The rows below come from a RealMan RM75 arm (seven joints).
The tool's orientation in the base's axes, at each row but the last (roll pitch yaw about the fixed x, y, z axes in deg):
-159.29, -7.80, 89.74
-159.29, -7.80, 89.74
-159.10, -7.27, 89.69
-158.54, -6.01, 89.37
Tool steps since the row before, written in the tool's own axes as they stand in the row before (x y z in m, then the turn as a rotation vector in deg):
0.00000, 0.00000, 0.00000, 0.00, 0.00, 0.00
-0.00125, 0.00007, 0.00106, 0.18, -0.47, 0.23
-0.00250, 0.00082, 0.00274, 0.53, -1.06, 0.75
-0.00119, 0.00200, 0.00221, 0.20, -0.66, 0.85
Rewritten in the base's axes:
0.00000, 0.00000, 0.00000, 0.00, 0.00, 0.00
-0.00031, -0.00110, -0.00118, -0.52, 0.19, -0.02
-0.00022, -0.00212, -0.00315, -1.25, 0.57, -0.25
0.00104, -0.00090, -0.00290, -0.92, 0.27, -0.53

